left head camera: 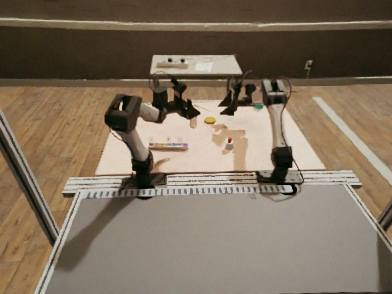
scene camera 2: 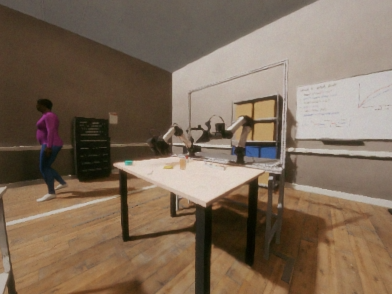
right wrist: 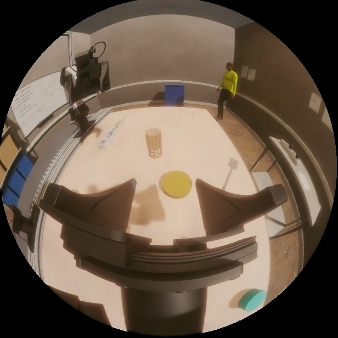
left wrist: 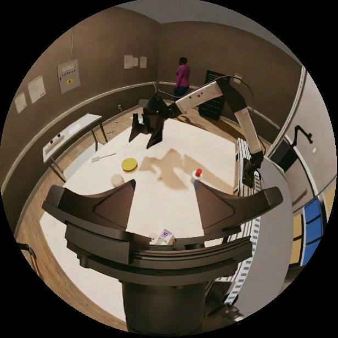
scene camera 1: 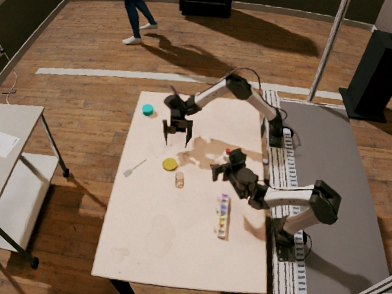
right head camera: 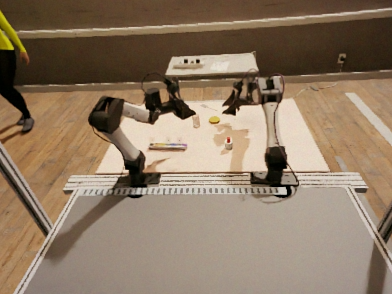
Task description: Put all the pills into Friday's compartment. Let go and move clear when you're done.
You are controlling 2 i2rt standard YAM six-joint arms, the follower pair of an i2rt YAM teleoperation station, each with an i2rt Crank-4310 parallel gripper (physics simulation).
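A clear orange vial stands upright on the table, with several white pills at its bottom. The long pill organizer has coloured day lids, several raised; a purple lid marked S shows in the left wrist view. Friday's compartment cannot be told apart. My left gripper is open and empty, above the table between the organizer and a red-capped bottle. My right gripper is open and empty, above the table near the yellow disc.
A yellow disc lies beside the vial. A white bottle with a red cap stands near the arm mounts. A teal round object sits near the far corner. A small spatula lies near the far edge.
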